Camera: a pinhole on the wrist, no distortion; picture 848 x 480 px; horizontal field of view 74.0 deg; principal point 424.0 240.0 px. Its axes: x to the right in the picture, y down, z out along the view. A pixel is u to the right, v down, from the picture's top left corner.
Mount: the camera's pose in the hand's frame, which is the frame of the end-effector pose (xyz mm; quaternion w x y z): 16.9 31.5 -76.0 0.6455 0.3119 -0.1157 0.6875
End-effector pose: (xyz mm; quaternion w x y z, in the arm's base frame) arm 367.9 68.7 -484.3 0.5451 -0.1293 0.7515 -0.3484
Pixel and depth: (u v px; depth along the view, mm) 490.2 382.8 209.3
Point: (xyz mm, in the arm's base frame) 448.7 -42.5 -472.4
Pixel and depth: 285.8 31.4 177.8
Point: 321.7 -81.8 -518.6
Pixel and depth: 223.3 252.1 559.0
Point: 451.5 -438.8 -341.4
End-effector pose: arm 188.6 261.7 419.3 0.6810 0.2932 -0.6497 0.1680
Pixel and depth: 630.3 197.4 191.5
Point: 120.8 167.6 499.3
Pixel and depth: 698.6 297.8 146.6
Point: 124.4 207.6 463.6
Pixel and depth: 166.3 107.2 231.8
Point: 286.5 86.3 515.7
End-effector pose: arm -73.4 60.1 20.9 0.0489 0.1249 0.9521 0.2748
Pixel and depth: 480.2 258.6 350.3
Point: -167.9 87.0 -241.3
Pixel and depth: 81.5 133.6 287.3
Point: -263.1 -101.2 -152.6
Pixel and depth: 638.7 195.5 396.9
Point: -192.5 211.0 -281.3
